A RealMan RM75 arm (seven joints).
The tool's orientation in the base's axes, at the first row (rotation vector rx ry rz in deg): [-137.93 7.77 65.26]
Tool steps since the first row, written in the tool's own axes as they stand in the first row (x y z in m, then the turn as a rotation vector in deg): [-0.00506 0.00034 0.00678 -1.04 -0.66 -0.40]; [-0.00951 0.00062 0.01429 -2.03 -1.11 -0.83]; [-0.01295 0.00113 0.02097 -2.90 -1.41 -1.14]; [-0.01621 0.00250 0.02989 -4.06 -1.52 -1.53]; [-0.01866 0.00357 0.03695 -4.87 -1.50 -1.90]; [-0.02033 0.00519 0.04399 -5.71 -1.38 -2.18]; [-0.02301 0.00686 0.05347 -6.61 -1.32 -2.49]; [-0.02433 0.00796 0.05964 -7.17 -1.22 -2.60]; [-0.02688 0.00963 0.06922 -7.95 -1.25 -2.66]
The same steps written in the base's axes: [-0.00817 0.00223 -0.00002 -0.21 0.29 1.25]; [-0.01644 0.00490 -0.00086 -0.42 0.38 2.39]; [-0.02353 0.00711 -0.00211 -0.68 0.41 3.33]; [-0.03233 0.00959 -0.00502 -1.13 0.21 4.45]; [-0.03920 0.01159 -0.00742 -1.40 -0.06 5.25]; [-0.04571 0.01317 -0.01060 -1.79 -0.39 5.99]; [-0.05461 0.01570 -0.01437 -2.17 -0.68 6.82]; [-0.06013 0.01739 -0.01715 -2.49 -0.88 7.26]; [-0.06902 0.01998 -0.02107 -2.94 -0.97 7.89]
